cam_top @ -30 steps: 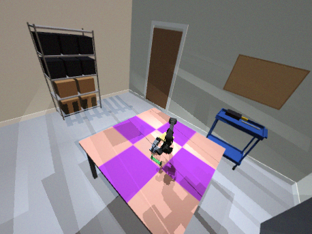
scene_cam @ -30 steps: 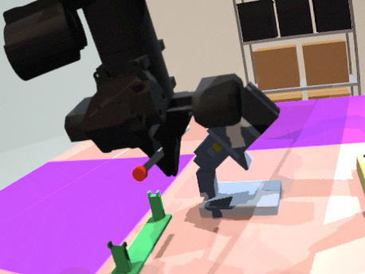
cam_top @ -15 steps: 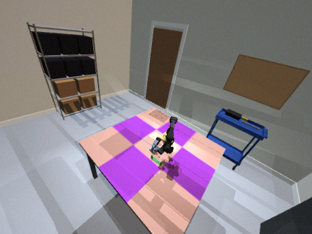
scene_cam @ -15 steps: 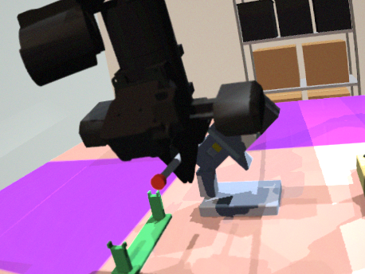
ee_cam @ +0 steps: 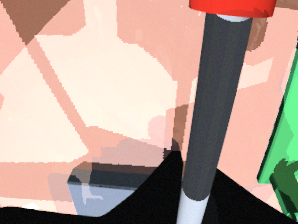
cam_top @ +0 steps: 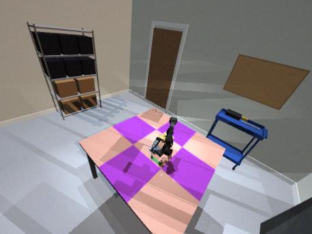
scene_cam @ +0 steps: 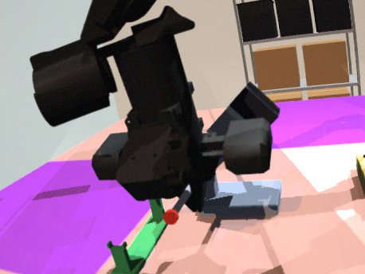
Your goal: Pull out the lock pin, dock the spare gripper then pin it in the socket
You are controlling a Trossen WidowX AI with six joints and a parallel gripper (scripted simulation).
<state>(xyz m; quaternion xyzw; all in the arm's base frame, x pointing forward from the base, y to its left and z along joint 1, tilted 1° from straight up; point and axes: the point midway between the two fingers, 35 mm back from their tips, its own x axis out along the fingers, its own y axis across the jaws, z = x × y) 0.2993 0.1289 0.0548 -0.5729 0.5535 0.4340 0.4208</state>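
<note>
Right now the mount is 110 mm to the right of my gripper tip. Round my gripper tip: spare gripper: 30 mm behind, 110 mm to the right, 60 mm above; then green cradle: 80 mm ahead, 10 mm to the left, 30 mm below.
</note>
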